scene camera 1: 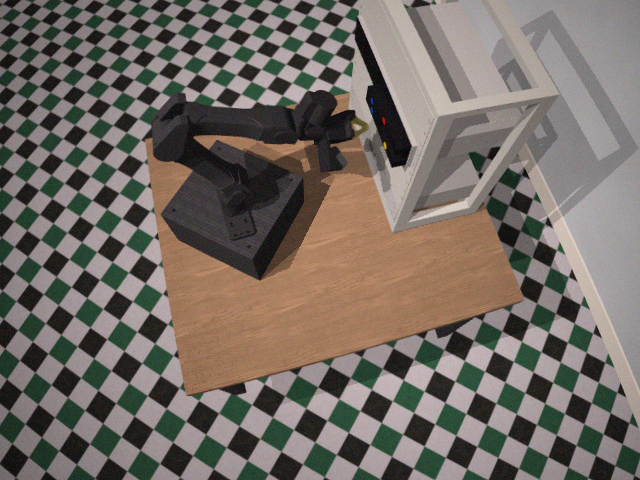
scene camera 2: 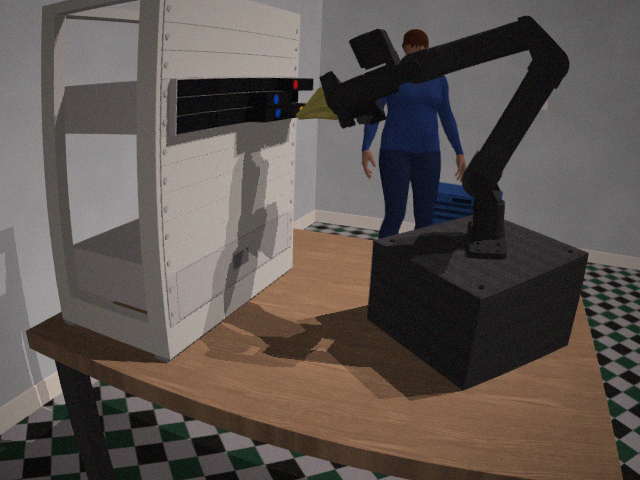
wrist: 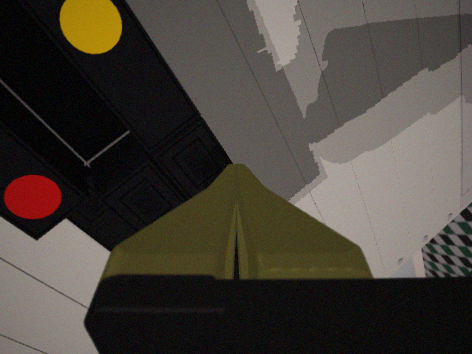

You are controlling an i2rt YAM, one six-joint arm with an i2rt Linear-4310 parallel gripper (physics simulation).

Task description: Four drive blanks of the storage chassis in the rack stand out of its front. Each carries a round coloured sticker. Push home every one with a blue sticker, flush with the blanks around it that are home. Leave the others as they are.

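The black storage chassis (scene camera 1: pixel 368 57) (scene camera 2: pixel 211 100) is in the rack. Two blanks with blue stickers stand out of its front, one above the other: the upper blue sticker (scene camera 1: pixel 371 101) (scene camera 2: pixel 276 98) and the lower blue sticker (scene camera 1: pixel 371 110) (scene camera 2: pixel 278 113). Blue does not show in the wrist view. The blanks with the red sticker (scene camera 1: pixel 383 120) (scene camera 2: pixel 295 84) (wrist: pixel 33 196) and the yellow sticker (scene camera 1: pixel 385 145) (scene camera 2: pixel 300 108) (wrist: pixel 91 25) also stand out. My gripper (scene camera 1: pixel 367 125) (scene camera 2: pixel 298 116) (wrist: pixel 236 177) is shut and empty, its tips in front of the chassis near its lower edge; contact is unclear.
The pale rack (scene camera 1: pixel 444 109) (scene camera 2: pixel 153 206) stands on the wooden table (scene camera 1: pixel 336 310) (scene camera 2: pixel 330 439). Its pale panels lie above and below the chassis. The arm's dark base block (scene camera 1: pixel 206 222) (scene camera 2: pixel 423 310) stands opposite the rack. A person (scene camera 2: pixel 413 118) stands behind the table.
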